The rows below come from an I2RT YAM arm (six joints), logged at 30 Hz.
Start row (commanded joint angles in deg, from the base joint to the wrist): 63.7, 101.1, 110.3, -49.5, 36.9, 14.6
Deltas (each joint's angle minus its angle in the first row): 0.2, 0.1, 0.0, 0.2, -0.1, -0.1; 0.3, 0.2, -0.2, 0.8, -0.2, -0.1; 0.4, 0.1, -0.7, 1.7, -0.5, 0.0; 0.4, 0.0, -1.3, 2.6, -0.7, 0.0; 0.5, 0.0, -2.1, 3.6, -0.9, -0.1; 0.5, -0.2, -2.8, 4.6, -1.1, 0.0; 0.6, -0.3, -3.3, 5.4, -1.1, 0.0; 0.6, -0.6, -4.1, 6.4, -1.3, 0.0; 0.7, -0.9, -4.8, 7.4, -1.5, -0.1; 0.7, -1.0, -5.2, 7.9, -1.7, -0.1; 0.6, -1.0, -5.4, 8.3, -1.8, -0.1; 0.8, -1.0, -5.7, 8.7, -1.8, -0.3
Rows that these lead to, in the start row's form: 63.9, 101.2, 110.3, -49.3, 36.8, 14.5; 64.0, 101.3, 110.1, -48.7, 36.7, 14.5; 64.1, 101.2, 109.6, -47.8, 36.4, 14.6; 64.1, 101.1, 109.0, -46.9, 36.2, 14.6; 64.2, 101.1, 108.2, -45.9, 36.0, 14.5; 64.2, 100.9, 107.5, -44.9, 35.8, 14.6; 64.3, 100.8, 107.0, -44.1, 35.8, 14.6; 64.3, 100.5, 106.2, -43.1, 35.6, 14.6; 64.4, 100.2, 105.5, -42.1, 35.4, 14.5; 64.4, 100.1, 105.1, -41.6, 35.2, 14.5; 64.3, 100.1, 104.9, -41.2, 35.1, 14.5; 64.5, 100.1, 104.6, -40.8, 35.1, 14.3
